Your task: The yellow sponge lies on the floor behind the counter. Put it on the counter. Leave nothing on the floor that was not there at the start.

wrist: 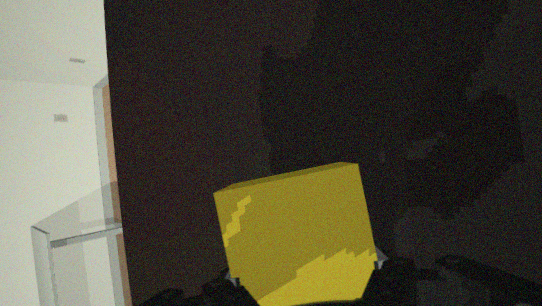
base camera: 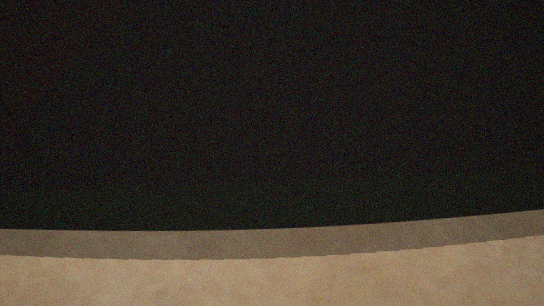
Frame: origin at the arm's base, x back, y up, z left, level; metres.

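Where they show: gripper, between the fingertips: [wrist: 304, 267].
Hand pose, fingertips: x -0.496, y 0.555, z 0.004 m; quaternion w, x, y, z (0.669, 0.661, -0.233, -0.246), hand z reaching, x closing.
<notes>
Things, the pixels of their centre, and the offset from my fingertips. "*": a spot on its surface instead. Level surfaces: height alone.
- yellow sponge, middle of its body: [wrist: 305, 273] dx +0.009, dy +0.011, dz -0.001 m
- large dark surface, height of its surface: dy -0.041 m
- dark upright face, a spot on its surface: [base camera: 270, 115] * dx +0.198, dy -0.731, dz -0.017 m
- Tan floor, height of its surface: dy -0.951 m
The yellow sponge [wrist: 300, 225] is between the two fingertips at the bottom of the wrist view, a little tilted. My gripper [wrist: 304, 267] is shut on it, one dark finger at each side. A large dark surface [wrist: 190, 125] fills most of the wrist view behind the sponge. A dark upright face [base camera: 270, 115] fills most of the base camera view; I cannot tell for sure whether either is the counter. The counter's top cannot be made out.
Tan floor [base camera: 270, 282] runs along the bottom of the base camera view, with a shadowed strip at the foot of the dark face. At the left of the wrist view are a pale wall [wrist: 30, 160] and a grey-edged frame [wrist: 42, 265].
</notes>
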